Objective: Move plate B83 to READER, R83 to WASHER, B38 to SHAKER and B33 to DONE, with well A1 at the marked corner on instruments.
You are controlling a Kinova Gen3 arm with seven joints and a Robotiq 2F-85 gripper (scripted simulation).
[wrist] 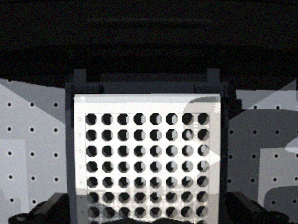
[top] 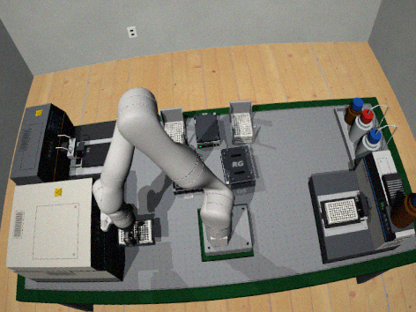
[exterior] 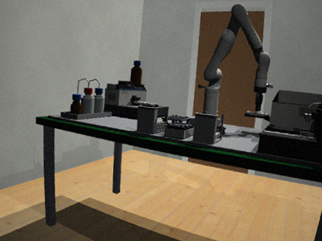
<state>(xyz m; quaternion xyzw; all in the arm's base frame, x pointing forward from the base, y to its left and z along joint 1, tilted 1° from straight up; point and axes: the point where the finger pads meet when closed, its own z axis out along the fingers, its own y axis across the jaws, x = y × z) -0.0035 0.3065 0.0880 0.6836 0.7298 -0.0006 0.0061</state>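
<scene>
The dark reader tray is 30 mm below my hand. Round my hand: N6 nest 290 mm ahead, 180 mm to the right, 110 mm below; washer tray 360 mm ahead, 190 mm to the left, 50 mm below; white reader housing 20 mm behind, 290 mm to the left, 100 mm above.
</scene>
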